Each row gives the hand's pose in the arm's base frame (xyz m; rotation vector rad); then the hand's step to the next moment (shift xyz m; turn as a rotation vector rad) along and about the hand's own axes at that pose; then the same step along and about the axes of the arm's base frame.
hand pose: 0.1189 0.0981 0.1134 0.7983 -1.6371 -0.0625
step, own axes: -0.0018 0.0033 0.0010 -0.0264 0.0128 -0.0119
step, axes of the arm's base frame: -0.0024 0.0031 -0.0003 0.0050 0.0282 -0.0136
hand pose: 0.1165 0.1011 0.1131 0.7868 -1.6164 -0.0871
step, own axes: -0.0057 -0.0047 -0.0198 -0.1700 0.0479 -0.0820
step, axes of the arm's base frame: 0.0198 0.0068 -0.0027 0.0518 0.1570 -0.1029
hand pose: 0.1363 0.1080 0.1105 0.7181 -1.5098 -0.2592
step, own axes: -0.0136 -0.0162 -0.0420 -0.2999 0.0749 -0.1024
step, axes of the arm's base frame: 0.0436 0.0066 -0.0164 0.0534 0.2582 -0.1911
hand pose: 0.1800 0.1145 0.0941 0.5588 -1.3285 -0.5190
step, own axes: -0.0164 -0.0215 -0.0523 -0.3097 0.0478 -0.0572
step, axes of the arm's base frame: 0.0481 -0.0015 -0.0340 0.0063 0.2401 -0.2092
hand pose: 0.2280 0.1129 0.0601 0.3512 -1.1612 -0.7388
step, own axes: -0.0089 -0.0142 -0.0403 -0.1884 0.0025 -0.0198
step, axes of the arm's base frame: 0.0303 -0.0088 -0.0301 -0.0190 0.1287 -0.1377
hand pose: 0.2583 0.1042 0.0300 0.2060 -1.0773 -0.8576
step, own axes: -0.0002 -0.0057 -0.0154 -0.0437 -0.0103 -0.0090
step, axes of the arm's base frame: 0.0099 -0.0075 -0.0107 -0.0063 0.0215 -0.0399
